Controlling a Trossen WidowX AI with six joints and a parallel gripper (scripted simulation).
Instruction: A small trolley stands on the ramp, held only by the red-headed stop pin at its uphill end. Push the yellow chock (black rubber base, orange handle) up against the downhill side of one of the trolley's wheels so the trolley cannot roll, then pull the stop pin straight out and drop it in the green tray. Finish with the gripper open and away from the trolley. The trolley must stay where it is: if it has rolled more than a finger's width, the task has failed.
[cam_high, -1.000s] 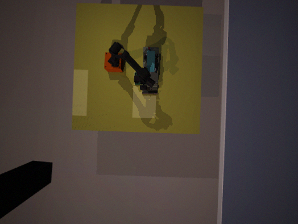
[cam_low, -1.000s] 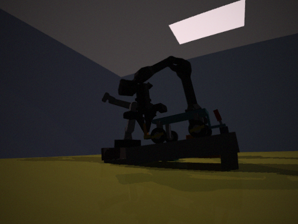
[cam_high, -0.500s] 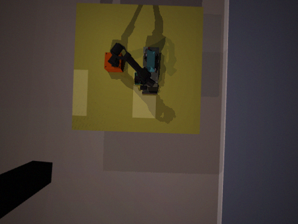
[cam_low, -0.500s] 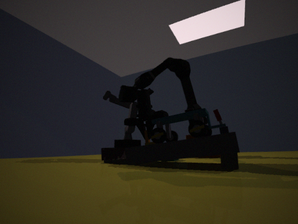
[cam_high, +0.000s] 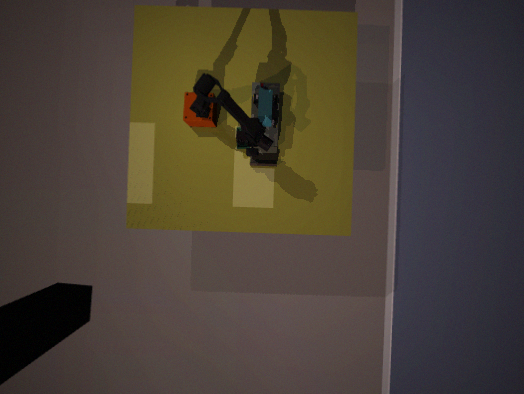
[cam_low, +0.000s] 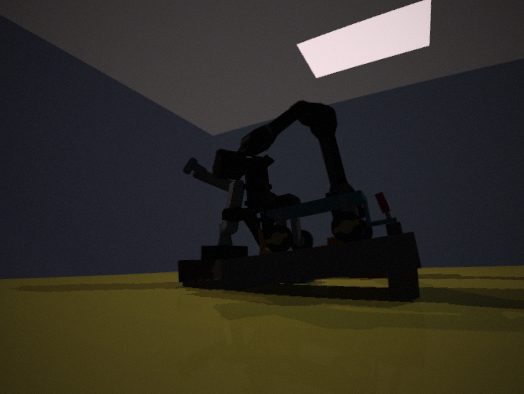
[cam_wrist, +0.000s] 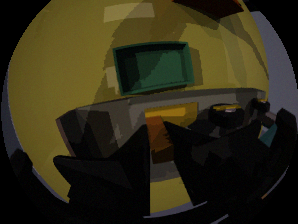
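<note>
My gripper tip is now 20 mm short of the red-headed stop pin, 270 mm to the right of it and 50 mm below it. Also, from my gripper tip: yellow chock 20 mm to the left, 10 mm below; then trolley 50 mm ahead, 160 mm to the left, 30 mm above.
</note>
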